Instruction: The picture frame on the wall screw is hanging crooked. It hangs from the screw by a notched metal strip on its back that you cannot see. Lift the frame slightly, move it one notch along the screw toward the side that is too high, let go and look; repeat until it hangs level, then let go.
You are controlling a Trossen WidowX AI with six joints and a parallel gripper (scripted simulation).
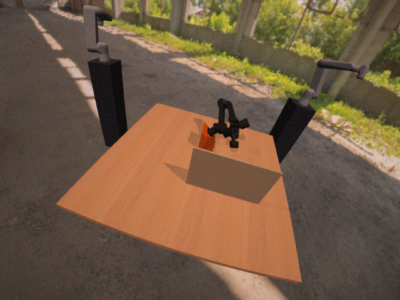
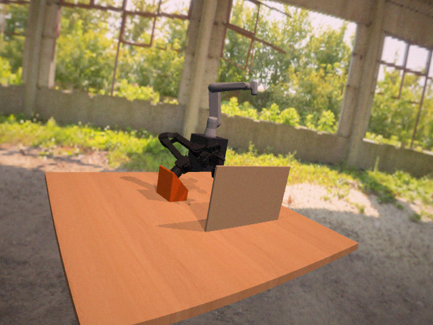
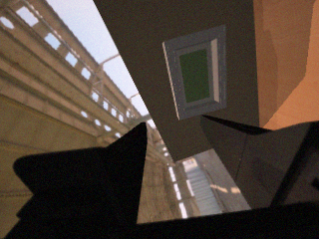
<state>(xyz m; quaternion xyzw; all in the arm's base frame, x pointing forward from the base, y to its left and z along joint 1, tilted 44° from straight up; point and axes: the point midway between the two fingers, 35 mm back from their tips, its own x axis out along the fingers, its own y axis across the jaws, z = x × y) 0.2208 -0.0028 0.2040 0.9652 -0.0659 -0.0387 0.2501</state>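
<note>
Now: gripper tip 20 cm short of the picture frame, 1 cm to the left of it and 9 cm above it. The rest, counted from my gripper tip: wall panel 21 cm ahead, 1 cm to the right, 9 cm below.
</note>
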